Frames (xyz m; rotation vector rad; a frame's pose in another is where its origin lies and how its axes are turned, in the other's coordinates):
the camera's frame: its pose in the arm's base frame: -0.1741 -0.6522 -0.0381 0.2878 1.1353 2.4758
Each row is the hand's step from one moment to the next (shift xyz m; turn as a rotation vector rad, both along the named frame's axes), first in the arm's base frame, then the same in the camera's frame.
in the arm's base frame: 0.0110 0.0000 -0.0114 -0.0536 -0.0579 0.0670
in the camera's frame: -0.0101 -0.0116 -0.0036 0.0242 0.0996 -0.0143
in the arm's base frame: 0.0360 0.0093 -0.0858 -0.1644 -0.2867 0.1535
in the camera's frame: -0.0300 -0.0805 -0.0370 0.0253 0.3304 -0.1515
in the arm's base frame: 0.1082 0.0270 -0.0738 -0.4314 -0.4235 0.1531
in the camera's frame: -0.0869 -0.1014 0.0077 0.2053 0.4831 -0.3367
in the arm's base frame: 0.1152 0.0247 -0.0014 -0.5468 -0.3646 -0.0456
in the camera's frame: -0.0928 -0.0468 0.0556 0.3309 0.3285 -0.4654
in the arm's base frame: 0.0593 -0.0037 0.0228 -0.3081 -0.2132 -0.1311
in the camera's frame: -0.0545 0.0035 0.0327 0.1809 0.1095 -0.3359
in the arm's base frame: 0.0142 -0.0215 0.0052 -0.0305 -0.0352 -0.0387
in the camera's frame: -0.0221 0.0128 -0.0063 0.0112 -0.0004 -0.0595
